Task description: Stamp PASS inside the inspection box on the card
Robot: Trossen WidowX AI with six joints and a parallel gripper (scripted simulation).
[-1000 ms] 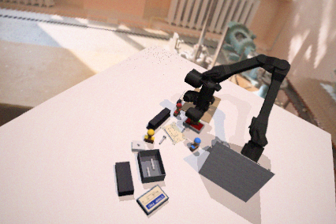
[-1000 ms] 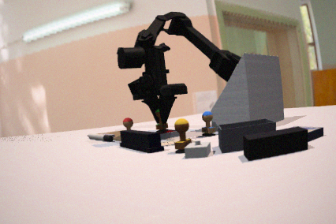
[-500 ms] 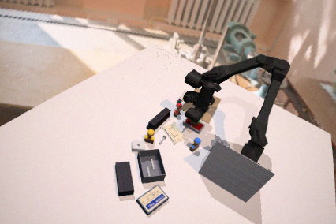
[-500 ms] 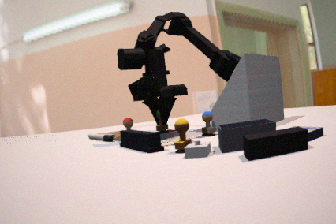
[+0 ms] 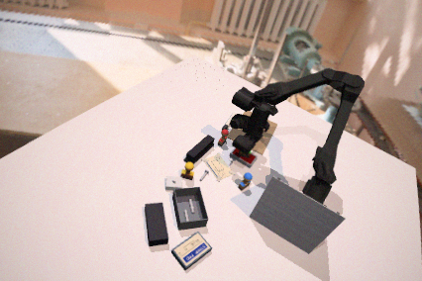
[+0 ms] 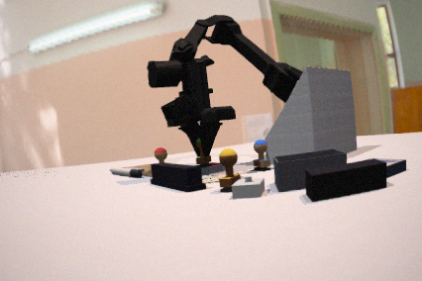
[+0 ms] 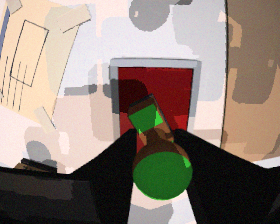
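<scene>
The green-knobbed stamp lies right at my gripper tip. The rest, counted from my gripper tip: red-knobbed stamp 10 cm ahead, 2 cm below; then cream card 4 cm ahead, 11 cm to the left, 4 cm below; then red ink pad 3 cm below.
</scene>
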